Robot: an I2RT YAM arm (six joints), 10 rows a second.
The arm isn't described. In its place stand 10 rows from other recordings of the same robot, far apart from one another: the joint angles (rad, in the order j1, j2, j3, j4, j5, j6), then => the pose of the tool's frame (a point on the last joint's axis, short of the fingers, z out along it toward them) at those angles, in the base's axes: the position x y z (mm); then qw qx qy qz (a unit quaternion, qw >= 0).
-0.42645 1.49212 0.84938 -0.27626 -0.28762 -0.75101 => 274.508 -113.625 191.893 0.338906 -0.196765 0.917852 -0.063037
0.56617 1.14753 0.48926 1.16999 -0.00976 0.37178 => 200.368 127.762 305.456 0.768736 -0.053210 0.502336 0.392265
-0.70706 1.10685 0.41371 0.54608 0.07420 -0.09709 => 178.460 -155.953 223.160 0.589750 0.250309 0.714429 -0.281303
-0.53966 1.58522 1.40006 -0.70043 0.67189 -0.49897 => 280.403 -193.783 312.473 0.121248 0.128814 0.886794 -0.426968
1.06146 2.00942 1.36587 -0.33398 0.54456 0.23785 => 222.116 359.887 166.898 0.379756 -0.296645 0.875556 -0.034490
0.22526 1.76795 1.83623 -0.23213 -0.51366 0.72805 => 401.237 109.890 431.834 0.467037 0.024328 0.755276 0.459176
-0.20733 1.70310 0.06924 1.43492 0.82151 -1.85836 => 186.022 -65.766 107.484 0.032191 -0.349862 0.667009 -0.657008
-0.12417 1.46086 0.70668 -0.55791 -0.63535 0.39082 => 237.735 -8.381 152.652 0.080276 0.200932 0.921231 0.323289
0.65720 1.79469 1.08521 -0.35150 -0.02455 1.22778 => 282.156 218.824 161.179 0.138591 0.269351 0.929374 0.210967
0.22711 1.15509 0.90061 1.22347 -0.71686 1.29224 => 211.702 72.931 434.529 0.576870 -0.147718 0.409225 0.691329
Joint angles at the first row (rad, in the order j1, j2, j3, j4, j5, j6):
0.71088, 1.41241, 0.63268, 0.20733, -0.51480, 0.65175
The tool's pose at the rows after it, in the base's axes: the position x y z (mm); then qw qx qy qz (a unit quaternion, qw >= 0):
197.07 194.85 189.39 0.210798 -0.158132 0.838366 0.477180
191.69 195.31 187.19 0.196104 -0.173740 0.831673 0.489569
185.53 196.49 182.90 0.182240 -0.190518 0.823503 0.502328
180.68 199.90 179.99 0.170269 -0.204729 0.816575 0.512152
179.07 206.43 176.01 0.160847 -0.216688 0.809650 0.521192
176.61 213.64 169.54 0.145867 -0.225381 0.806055 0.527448
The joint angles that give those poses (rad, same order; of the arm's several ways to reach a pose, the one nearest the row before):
0.71243, 1.38342, 0.61247, 0.20656, -0.55103, 0.64833
0.72195, 1.37771, 0.59607, 0.21686, -0.59338, 0.64336
0.73606, 1.37806, 0.57278, 0.24432, -0.63305, 0.63955
0.75475, 1.38569, 0.56171, 0.26722, -0.66015, 0.63954
0.77421, 1.41658, 0.56210, 0.30650, -0.68036, 0.64336
0.79749, 1.45512, 0.56209, 0.34275, -0.69675, 0.65329

